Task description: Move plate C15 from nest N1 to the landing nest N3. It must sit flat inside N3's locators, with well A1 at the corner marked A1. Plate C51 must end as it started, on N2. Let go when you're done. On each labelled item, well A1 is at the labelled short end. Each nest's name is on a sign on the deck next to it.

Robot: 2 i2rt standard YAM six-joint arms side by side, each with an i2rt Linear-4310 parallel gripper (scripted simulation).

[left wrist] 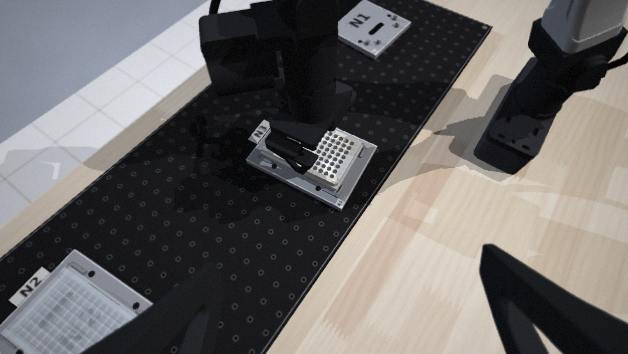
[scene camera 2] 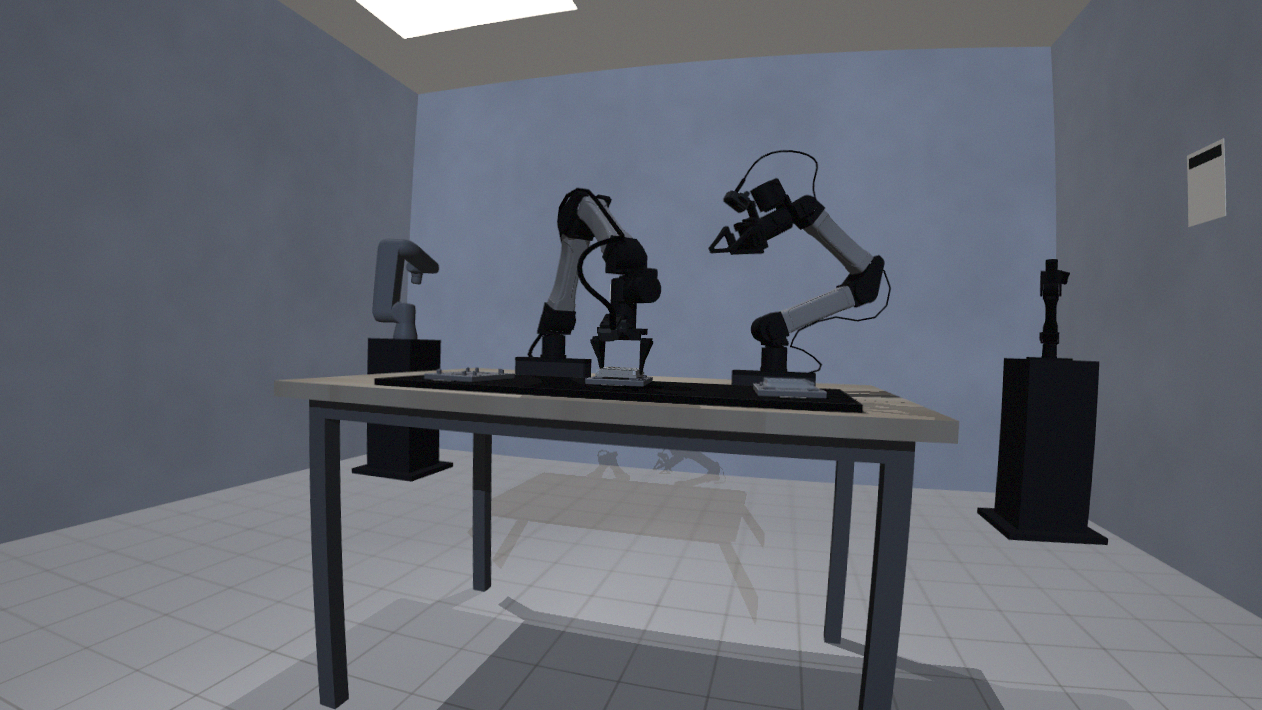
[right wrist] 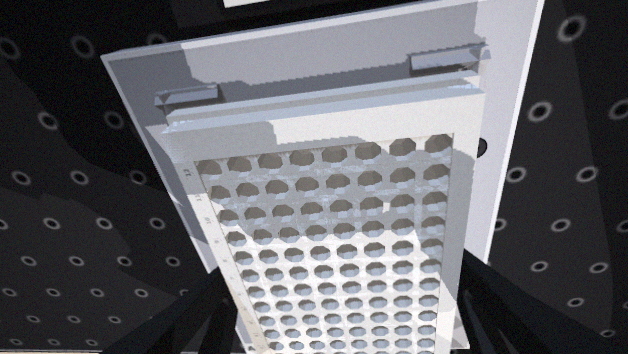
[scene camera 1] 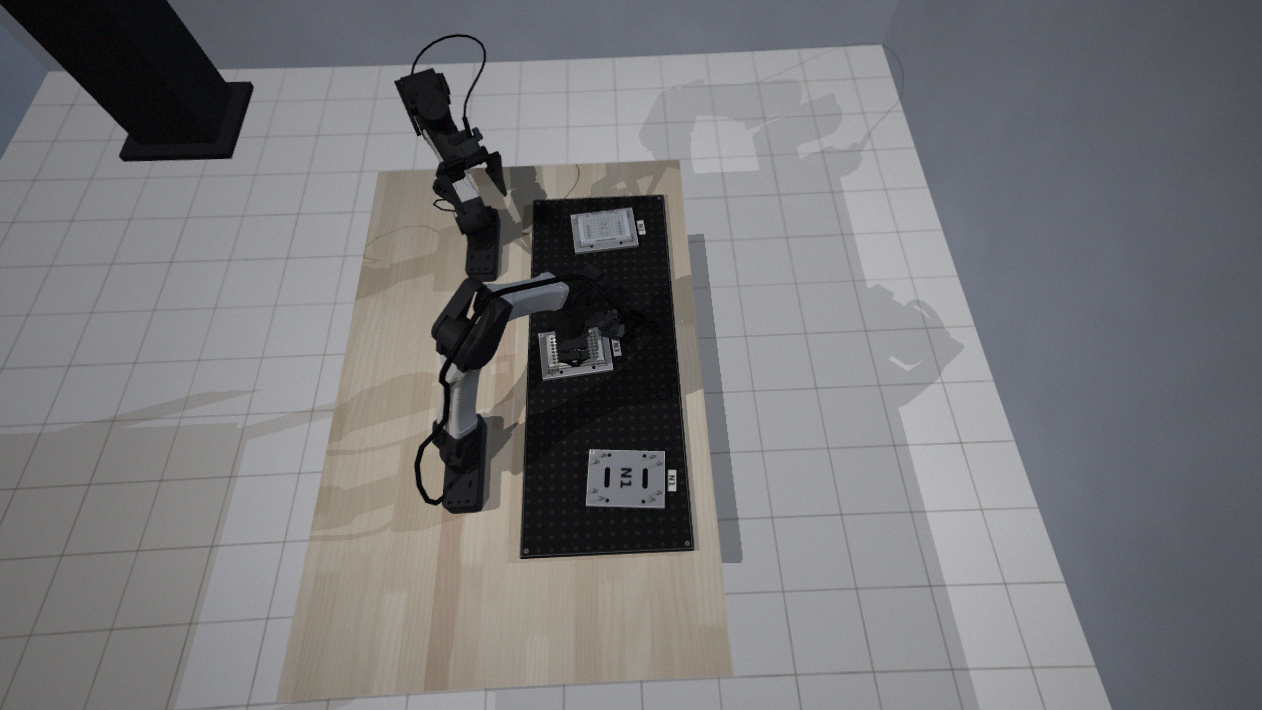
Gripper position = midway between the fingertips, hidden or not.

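Note:
My left gripper [scene camera 1: 485, 204], visible also in the left wrist view [left wrist: 342, 265] and scene camera 2 [scene camera 2: 719, 251]. My right gripper [scene camera 1: 573, 349], visible also in the left wrist view [left wrist: 314, 150] and the right wrist view [right wrist: 338, 263]. Nest N3 [right wrist: 378, 50], also in the left wrist view [left wrist: 359, 163].

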